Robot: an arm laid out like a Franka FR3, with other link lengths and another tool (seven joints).
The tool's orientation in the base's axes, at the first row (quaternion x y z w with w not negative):
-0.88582 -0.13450 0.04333 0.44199
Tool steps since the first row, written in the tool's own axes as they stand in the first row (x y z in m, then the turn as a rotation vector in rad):
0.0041 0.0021 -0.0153 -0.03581 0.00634 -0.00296
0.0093 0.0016 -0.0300 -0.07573 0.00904 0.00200
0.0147 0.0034 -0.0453 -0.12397 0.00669 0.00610
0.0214 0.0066 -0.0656 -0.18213 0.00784 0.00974
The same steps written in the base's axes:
0.0073 -0.0119 0.0078 -0.03253 -0.01582 -0.00475
0.0151 -0.0215 0.0173 -0.07129 -0.02458 -0.01159
0.0237 -0.0328 0.0253 -0.11887 -0.03342 -0.01423
0.0347 -0.0485 0.0354 -0.17519 -0.04735 -0.01980

